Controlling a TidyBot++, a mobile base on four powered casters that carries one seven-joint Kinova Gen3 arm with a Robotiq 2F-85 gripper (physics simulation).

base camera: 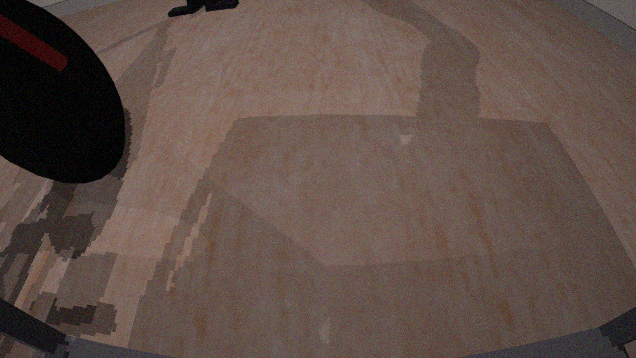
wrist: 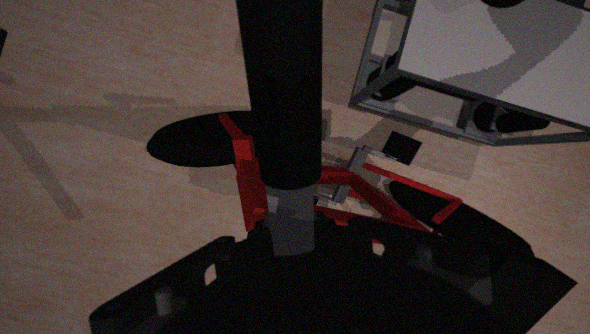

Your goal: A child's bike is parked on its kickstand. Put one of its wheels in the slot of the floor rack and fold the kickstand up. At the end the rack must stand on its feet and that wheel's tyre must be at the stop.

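The bike's red frame shows in the wrist view below me, with one black wheel at left and another black wheel at right. A black wheel with a red bar across it is at the left edge of the base view. A thick black grip runs down the wrist view to a grey handlebar. My gripper is shut on that grey bar; its fingertips are dark and hard to make out. A grey crank and black pedal show beside the frame. I cannot make out the kickstand or identify the rack.
My mobile base, with its grey frame and black casters, is at the upper right of the wrist view, close to the pedal. A dark footed object is cut off by the top edge of the base view. Walls stand beyond the floor.
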